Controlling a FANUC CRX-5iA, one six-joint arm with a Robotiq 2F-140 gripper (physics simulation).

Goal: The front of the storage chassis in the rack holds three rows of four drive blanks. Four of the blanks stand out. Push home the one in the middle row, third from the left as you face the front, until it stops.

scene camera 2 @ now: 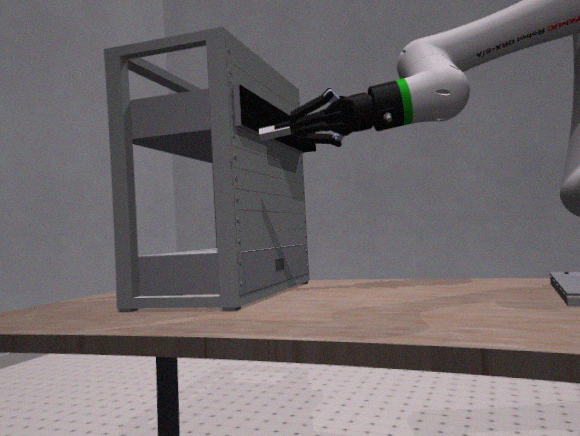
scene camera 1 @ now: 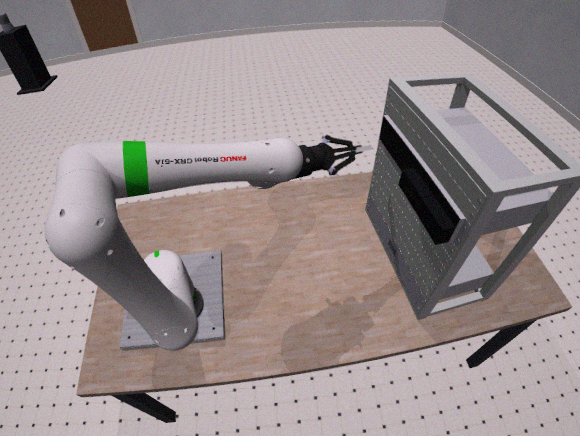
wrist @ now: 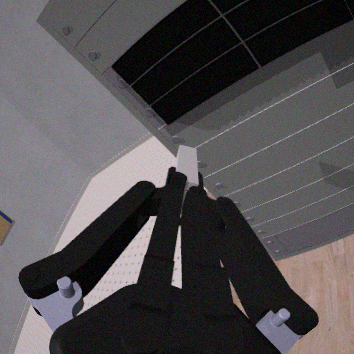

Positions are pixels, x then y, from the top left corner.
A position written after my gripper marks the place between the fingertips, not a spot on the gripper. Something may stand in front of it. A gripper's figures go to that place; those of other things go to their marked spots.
Labels:
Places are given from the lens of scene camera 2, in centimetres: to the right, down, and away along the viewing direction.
my gripper point(scene camera 2: 259, 134): -6, -18, 106
grey rack point(scene camera 2: 258, 185): -7, -8, 117

